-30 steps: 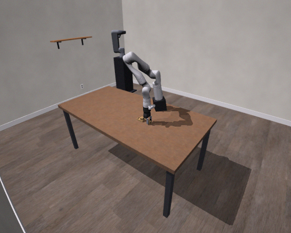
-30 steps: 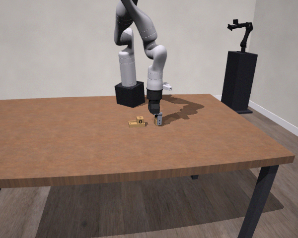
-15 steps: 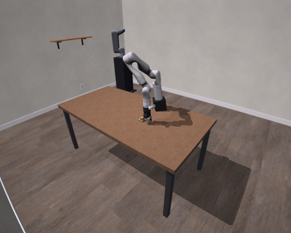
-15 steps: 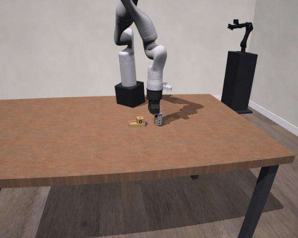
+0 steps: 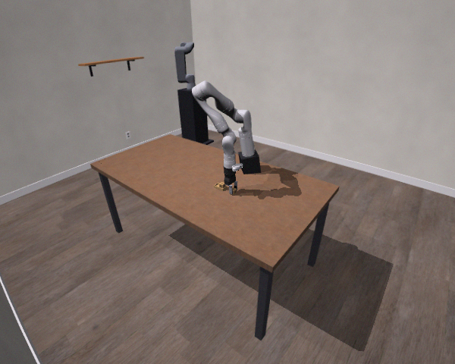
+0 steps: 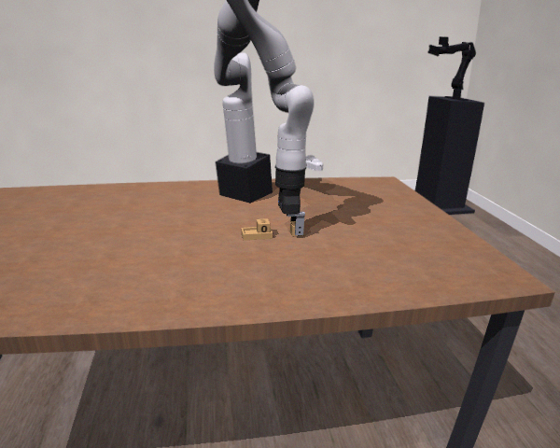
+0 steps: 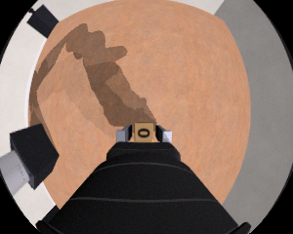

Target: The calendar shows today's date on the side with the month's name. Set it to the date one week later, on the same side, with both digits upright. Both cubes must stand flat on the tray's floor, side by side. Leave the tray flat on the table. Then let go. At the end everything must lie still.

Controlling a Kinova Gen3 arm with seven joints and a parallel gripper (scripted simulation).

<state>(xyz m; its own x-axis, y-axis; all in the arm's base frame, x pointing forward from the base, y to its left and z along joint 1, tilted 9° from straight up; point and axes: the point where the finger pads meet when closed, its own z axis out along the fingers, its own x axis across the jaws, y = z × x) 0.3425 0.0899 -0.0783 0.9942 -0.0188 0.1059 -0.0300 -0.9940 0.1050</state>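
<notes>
Now: the wooden tray 110 mm to the right of my hand, 20 mm below it and 10 mm behind it.
</notes>
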